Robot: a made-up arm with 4 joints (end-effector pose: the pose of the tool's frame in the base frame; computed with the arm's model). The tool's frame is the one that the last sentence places.
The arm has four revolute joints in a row. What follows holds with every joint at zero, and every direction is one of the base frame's. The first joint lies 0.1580 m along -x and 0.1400 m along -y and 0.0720 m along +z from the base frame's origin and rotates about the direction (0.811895, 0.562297, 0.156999). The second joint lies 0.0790 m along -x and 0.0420 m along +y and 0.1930 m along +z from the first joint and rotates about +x. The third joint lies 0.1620 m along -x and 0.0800 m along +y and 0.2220 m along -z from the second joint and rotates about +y. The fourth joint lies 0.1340 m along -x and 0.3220 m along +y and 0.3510 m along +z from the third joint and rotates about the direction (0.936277, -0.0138, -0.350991). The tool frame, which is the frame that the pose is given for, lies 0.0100 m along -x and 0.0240 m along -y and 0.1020 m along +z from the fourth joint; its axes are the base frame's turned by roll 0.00, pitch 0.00 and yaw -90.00 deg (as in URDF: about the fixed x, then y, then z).
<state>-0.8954 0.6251 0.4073 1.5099</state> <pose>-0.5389 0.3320 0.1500 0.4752 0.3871 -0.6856 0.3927</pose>
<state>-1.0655 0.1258 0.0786 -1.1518</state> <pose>-0.4708 0.4902 -0.2245 -0.4963 -0.6389 -0.4328 0.3977</pose>
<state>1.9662 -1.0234 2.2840 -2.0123</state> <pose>-0.3418 0.2195 0.1895 -0.0317 0.2302 0.8500 0.4727</pose>
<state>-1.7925 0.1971 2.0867 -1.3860</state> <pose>0.3577 0.0432 -0.1907 -0.8301 0.0952 -0.4082 0.3677</pose>
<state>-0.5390 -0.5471 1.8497 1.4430</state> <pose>0.0434 0.0259 -0.0534 0.0453 -0.1580 0.9590 0.2309</pose>
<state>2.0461 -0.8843 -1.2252 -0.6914</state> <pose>-0.6227 -0.5458 0.5517 0.2811 0.0067 -0.6092 0.7415</pose>
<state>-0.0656 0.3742 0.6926 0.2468</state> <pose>-0.2441 0.1834 0.5755 -0.0579 0.4027 -0.6633 0.6281</pose>
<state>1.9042 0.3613 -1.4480 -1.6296</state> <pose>-0.1893 -0.5987 0.8447 -0.1619 0.1370 -0.7646 0.6086</pose>
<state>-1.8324 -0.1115 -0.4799 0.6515</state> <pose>-0.3032 -0.1194 -0.6391 0.1055 -0.7534 -0.3527 0.5448</pose>
